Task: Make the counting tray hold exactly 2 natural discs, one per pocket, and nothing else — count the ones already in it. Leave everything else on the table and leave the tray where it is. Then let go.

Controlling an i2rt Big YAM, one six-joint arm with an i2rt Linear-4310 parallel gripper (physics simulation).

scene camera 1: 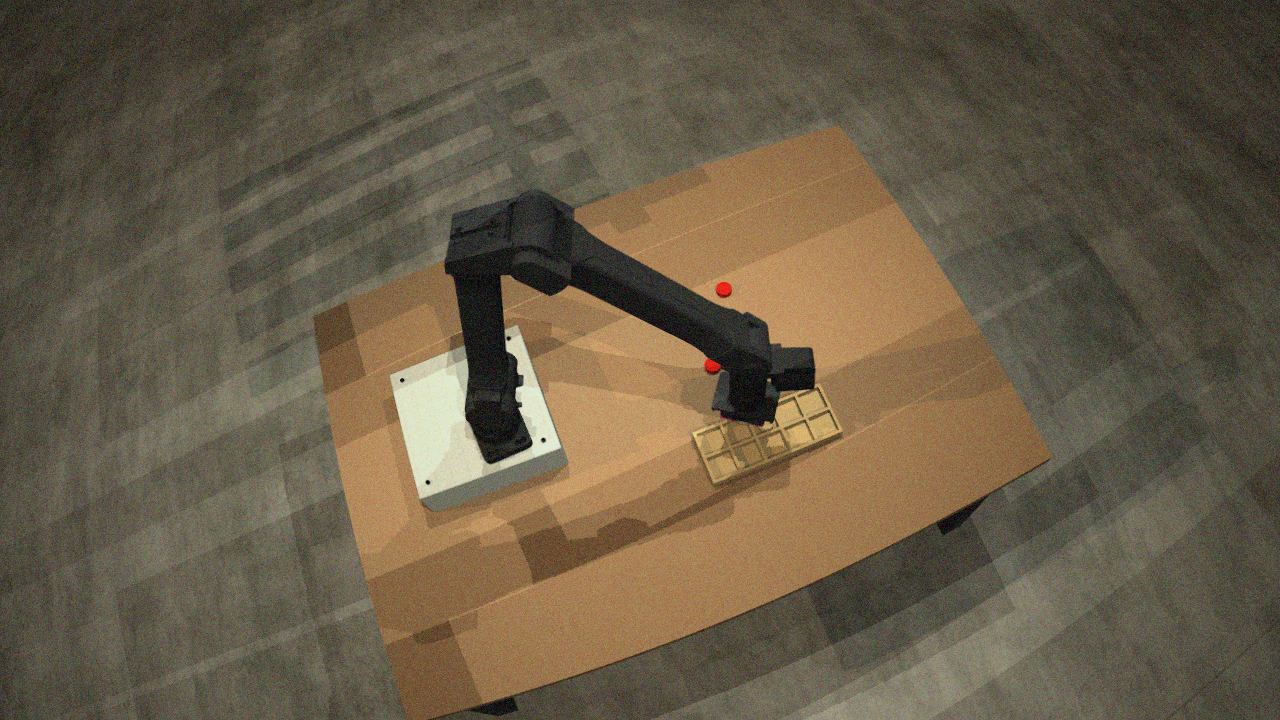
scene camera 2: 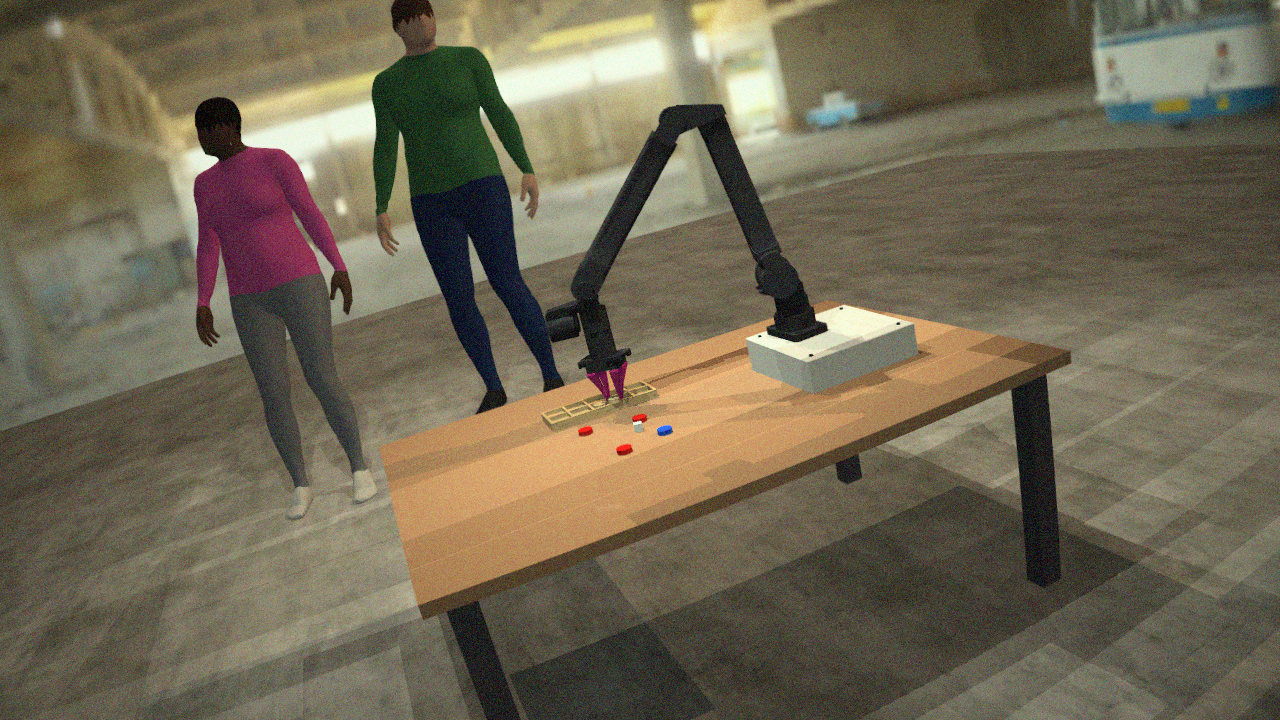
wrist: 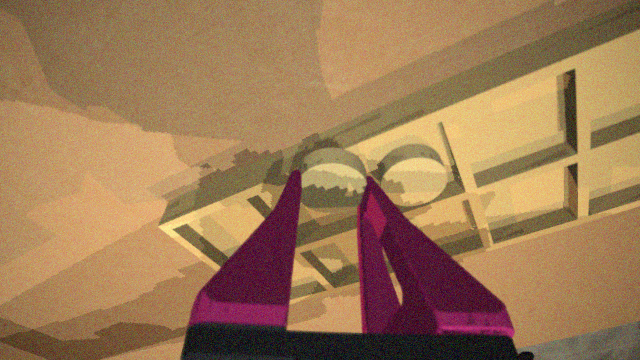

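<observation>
The counting tray (scene camera 1: 704,459) (scene camera 2: 563,421) (wrist: 583,130) is a tan grid of pockets in two rows. My gripper (scene camera 2: 614,400) (wrist: 330,183) is shut on a pale natural disc (wrist: 332,192), held flat between the magenta fingertips at a pocket of the tray's row nearer the loose discs. Whether the disc touches the pocket floor I cannot tell. A second natural disc (wrist: 415,182) lies in the adjoining pocket, to the right in the wrist view. In scene camera 1 the arm hides the fingertips and both natural discs.
Red discs (scene camera 1: 724,289) (scene camera 1: 712,365) (scene camera 2: 585,430) (scene camera 2: 623,449) (scene camera 2: 639,418), a blue disc (scene camera 2: 665,429) and a small white cube (scene camera 2: 637,427) lie on the table beside the tray. The white base box (scene camera 1: 465,447) (scene camera 2: 859,349) carries the arm. Two people stand behind the table.
</observation>
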